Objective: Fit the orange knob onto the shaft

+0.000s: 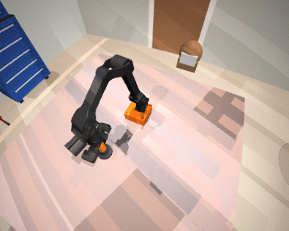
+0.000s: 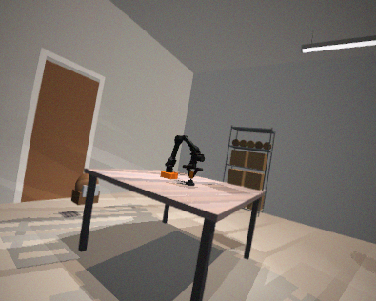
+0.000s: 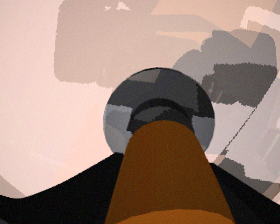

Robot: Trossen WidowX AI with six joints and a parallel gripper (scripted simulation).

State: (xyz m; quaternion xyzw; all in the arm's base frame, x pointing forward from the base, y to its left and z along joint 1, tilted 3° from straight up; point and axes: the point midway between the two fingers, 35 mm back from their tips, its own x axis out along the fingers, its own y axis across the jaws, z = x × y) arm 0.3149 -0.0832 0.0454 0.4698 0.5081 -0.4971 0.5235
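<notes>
Right now my gripper tip is 20 mm below the orange knob. Also, from my gripper tip: round pedestal 40 mm below.
</notes>
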